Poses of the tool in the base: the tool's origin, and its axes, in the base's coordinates. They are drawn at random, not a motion.
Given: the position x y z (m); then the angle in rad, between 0 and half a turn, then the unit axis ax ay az.
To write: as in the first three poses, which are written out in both.
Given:
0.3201 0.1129 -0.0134 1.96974 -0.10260 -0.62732 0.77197
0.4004 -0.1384 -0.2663 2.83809 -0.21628 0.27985 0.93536
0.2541 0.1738 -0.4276 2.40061 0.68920 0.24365 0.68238
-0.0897 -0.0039 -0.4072 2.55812 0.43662 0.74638 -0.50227
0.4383 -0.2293 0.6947 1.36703 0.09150 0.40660 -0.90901
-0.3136 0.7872 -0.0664 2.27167 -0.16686 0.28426 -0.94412
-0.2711 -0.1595 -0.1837 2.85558 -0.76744 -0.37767 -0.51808
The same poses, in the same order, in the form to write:
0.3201 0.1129 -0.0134 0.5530 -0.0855 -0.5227 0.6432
0.4004 -0.1384 -0.2663 0.1512 -0.2138 0.2766 0.9246
0.2541 0.1738 -0.4276 0.3621 0.6424 0.2271 0.6361
-0.0897 -0.0039 -0.4072 0.2876 0.4182 0.7148 -0.4810
0.4383 -0.2293 0.6947 0.7754 0.0578 0.2568 -0.5741
-0.3136 0.7872 -0.0664 0.4214 -0.1513 0.2578 -0.8562
-0.2711 -0.1595 -0.1837 0.1425 -0.7596 -0.3738 -0.5128

